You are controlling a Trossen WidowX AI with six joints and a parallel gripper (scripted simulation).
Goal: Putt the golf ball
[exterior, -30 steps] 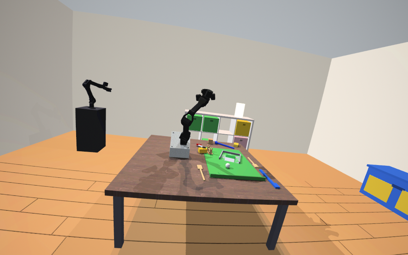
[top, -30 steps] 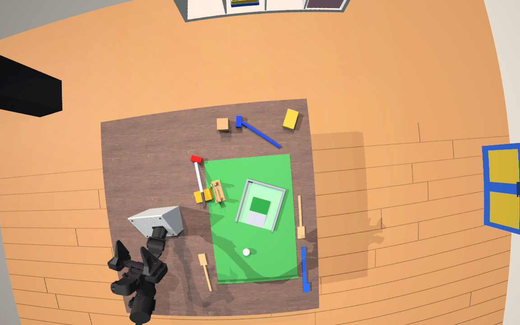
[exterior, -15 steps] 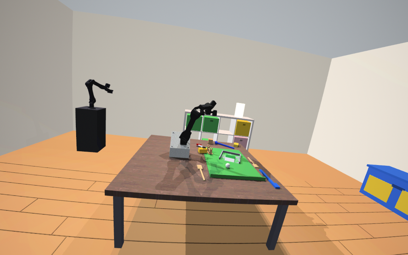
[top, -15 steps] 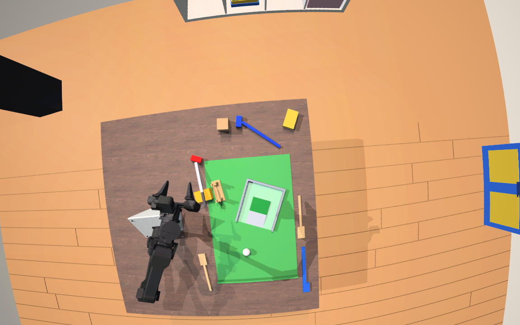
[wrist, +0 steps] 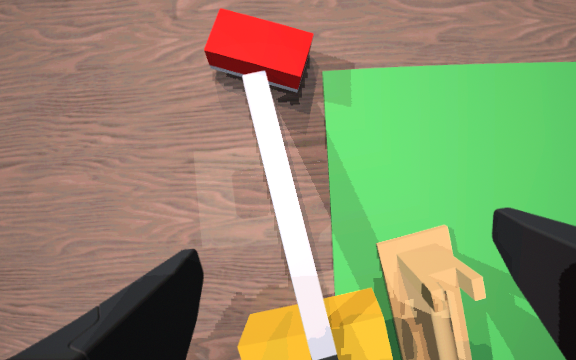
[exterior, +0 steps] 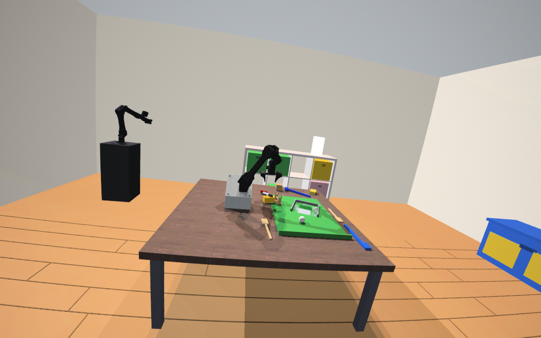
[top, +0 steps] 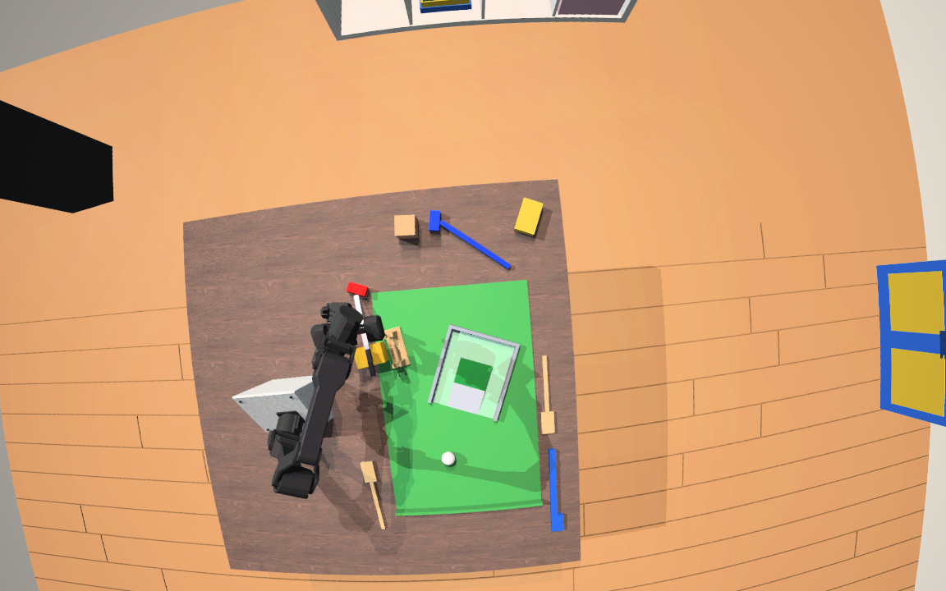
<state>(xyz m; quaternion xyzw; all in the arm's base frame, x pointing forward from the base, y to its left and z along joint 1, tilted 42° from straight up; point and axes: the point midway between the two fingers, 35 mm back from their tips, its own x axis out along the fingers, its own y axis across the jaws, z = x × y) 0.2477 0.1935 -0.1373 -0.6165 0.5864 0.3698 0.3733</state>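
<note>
Now: gripper tip 110 mm above the red putter, 20 mm to the left of it and 20 mm past it. The rest, counted from my gripper tip: white golf ball (470 mm to the right, 170 mm ahead, 120 mm below); then yellow block (120 mm below, 110 mm to the right, 10 mm behind); then wooden piece (110 mm below, 100 mm to the right, 70 mm ahead).
</note>
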